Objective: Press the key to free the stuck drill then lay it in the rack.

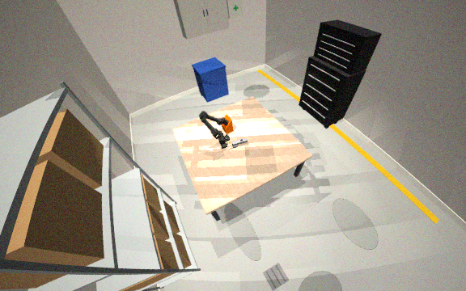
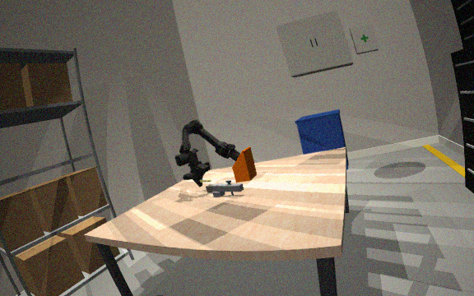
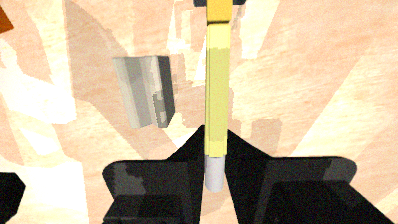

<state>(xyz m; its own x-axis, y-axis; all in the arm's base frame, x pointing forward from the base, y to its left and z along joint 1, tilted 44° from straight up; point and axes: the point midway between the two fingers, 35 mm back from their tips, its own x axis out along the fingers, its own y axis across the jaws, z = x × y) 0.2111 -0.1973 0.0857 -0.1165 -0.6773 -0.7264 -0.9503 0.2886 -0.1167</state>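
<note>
My gripper tip is 5 cm past the grey grooved block, 5 cm to the right of it and 4 cm above it. Also, from my gripper tip: dark key: 7 cm ahead, 21 cm to the left; then grey sleeve: 7 cm ahead, 18 cm to the left, 2 cm below; then drill: 1 cm ahead, 4 cm to the left, 3 cm above.
</note>
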